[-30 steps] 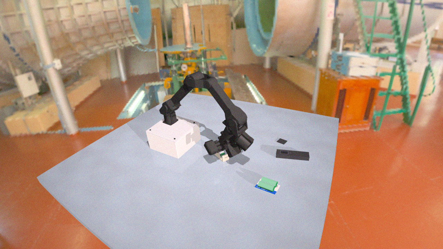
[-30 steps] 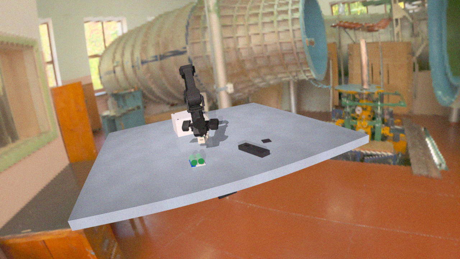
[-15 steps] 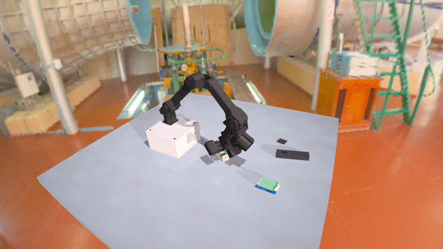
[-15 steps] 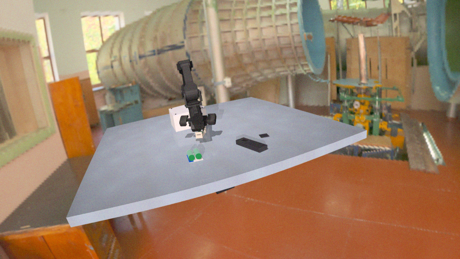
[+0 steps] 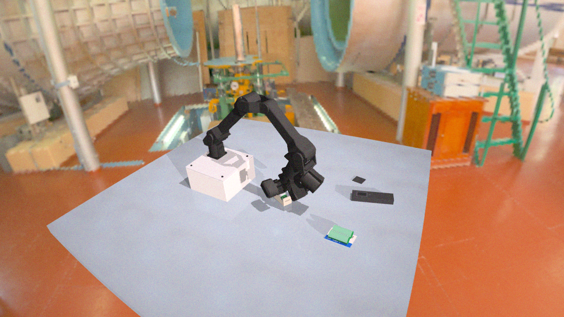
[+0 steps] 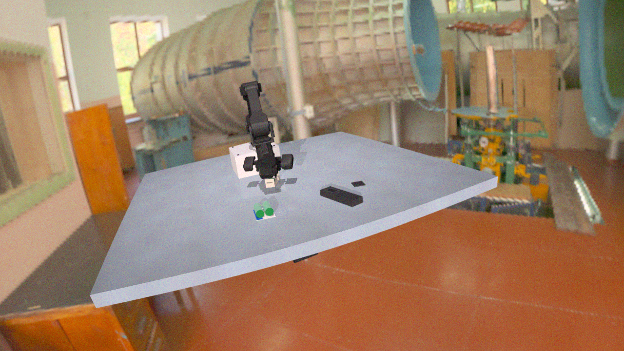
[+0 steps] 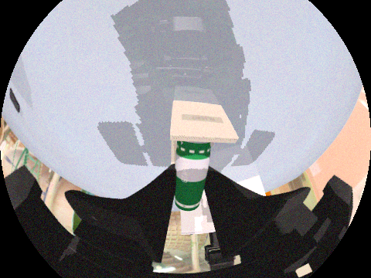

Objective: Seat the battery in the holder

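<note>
Right now the battery is 1 cm above my gripper tip. From my gripper tip the other things lie so: long black block: 32 cm ahead, 15 cm to the left, 1 cm below; small black square: 23 cm ahead, 26 cm to the left, 2 cm below.
</note>
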